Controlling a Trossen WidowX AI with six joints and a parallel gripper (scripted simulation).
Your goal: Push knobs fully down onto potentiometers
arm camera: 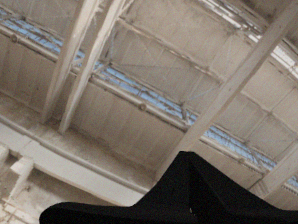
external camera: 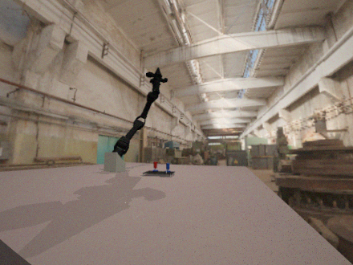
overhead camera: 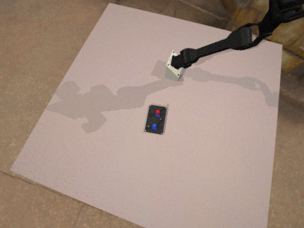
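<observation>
Now: gripper tip 90 mm short of the red knob, 250 mm to the left of it and 770 mm above it. Also, from my gripper tip: blue knob: 170 mm ahead, 250 mm to the right, 770 mm below.
</observation>
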